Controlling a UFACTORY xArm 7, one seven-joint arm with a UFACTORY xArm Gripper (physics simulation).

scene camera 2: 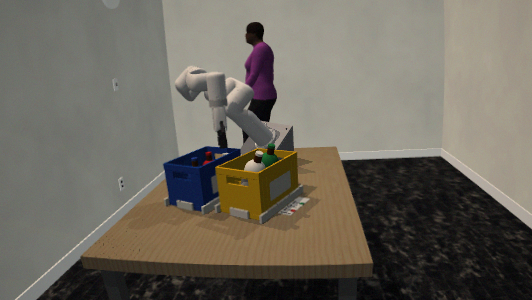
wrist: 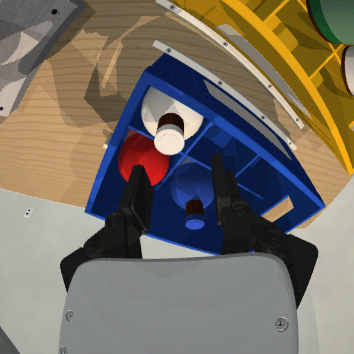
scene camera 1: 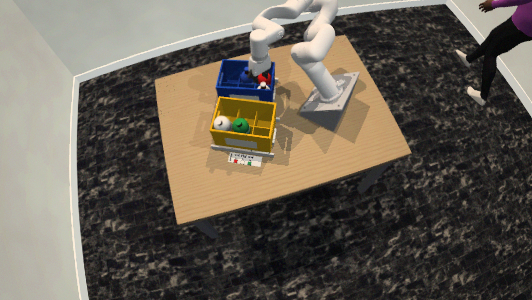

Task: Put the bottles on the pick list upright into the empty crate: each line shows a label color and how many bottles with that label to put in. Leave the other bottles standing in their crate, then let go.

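Frame: origin at the arm's base, x back, y right, z up, level; metres.
Where they show: gripper, between the fingertips: [scene camera 2: 223,146] [wrist: 179,173] [scene camera 1: 260,79]; arm's base, origin of its link: [scene camera 2: 266,140] [scene camera 1: 331,93].
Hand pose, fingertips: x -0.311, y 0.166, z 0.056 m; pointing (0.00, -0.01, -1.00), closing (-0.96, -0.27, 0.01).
Observation:
Each offset is from my fingertips to the top centre of the thing. Level surfaces: height alone.
My gripper [scene camera 1: 258,76] [scene camera 2: 222,143] [wrist: 179,173] is open and empty over the blue crate {dx -0.050, dy +0.078, dz -0.021 m} [scene camera 1: 221,93] [scene camera 2: 182,192] [wrist: 165,70]. Upright in that crate are a blue bottle {dx -0.032, dy +0.121, dz -0.033 m} [scene camera 1: 245,75] [scene camera 2: 195,162] [wrist: 192,185], a red bottle {dx +0.047, dy +0.074, dz -0.033 m} [scene camera 1: 265,79] [scene camera 2: 208,161] [wrist: 145,159] and a white bottle {dx +0.010, dy -0.005, dz -0.033 m} [scene camera 1: 263,86] [wrist: 155,111]. In the wrist view the left finger hides the red cap; the blue bottle shows between the fingers. The yellow crate {dx -0.143, dy -0.152, dz -0.021 m} [scene camera 1: 265,146] [scene camera 2: 240,200] [wrist: 311,92] holds an upright white bottle {dx -0.246, dy -0.144, dz +0.041 m} [scene camera 1: 222,124] [scene camera 2: 254,165] and green bottle {dx -0.170, dy -0.190, dz +0.044 m} [scene camera 1: 240,125] [scene camera 2: 270,160].
The pick list {dx -0.194, dy -0.279, dz -0.194 m} [scene camera 1: 245,160] [scene camera 2: 294,206] lies beside the yellow crate; its numbers are too blurred to read. Pale rails [wrist: 220,82] run along the crates' sides. The arm's base [scene camera 1: 330,107] stands on the table {dz -0.196 m} [scene camera 1: 320,160]. A person [scene camera 2: 260,70] stands beyond the table.

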